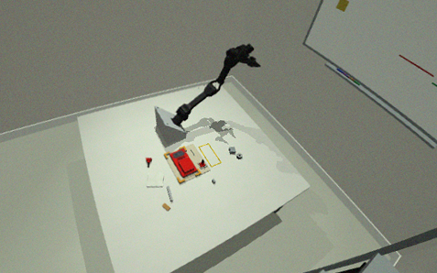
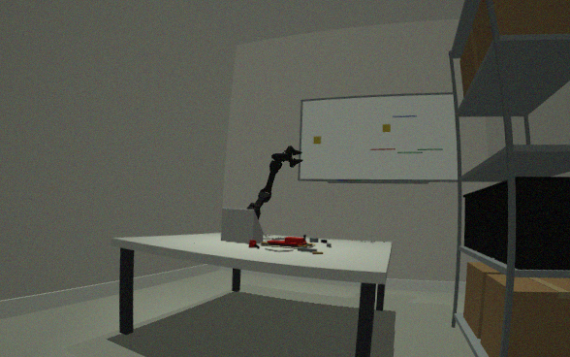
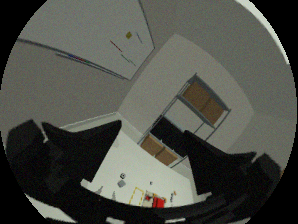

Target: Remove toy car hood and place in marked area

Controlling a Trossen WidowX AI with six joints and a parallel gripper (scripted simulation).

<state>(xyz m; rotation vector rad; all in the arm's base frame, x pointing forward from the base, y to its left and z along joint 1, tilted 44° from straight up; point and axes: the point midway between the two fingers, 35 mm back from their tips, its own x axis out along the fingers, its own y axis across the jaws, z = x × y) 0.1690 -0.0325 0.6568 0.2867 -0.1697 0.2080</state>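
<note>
Now: the red hood 56 cm below my gripper tip, 50 cm to the right of it and 15 cm ahead of it. The rest, counted from my gripper tip: grey rod: 67 cm to the right, 59 cm below, 28 cm ahead; dark tyre: 59 cm below, 22 cm ahead, 12 cm to the right; white card: 71 cm to the right, 60 cm below, 15 cm ahead.
</note>
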